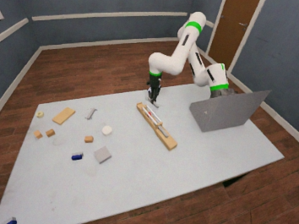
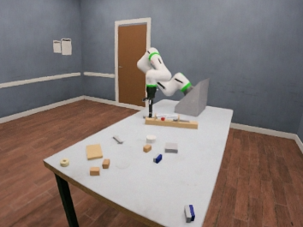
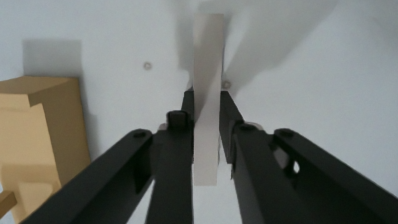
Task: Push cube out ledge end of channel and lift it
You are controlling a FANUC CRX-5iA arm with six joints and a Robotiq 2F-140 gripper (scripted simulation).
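Now: hand 20 cm to the right of the tan channel, 8 cm short of it and 2 cm below it. The rest, counted from my hand: red cube 16 cm to the left, 9 cm ahead, 2 cm above; then white disc 41 cm ahead, 20 cm to the left, 2 cm below; then thin grey stick 3 cm below.
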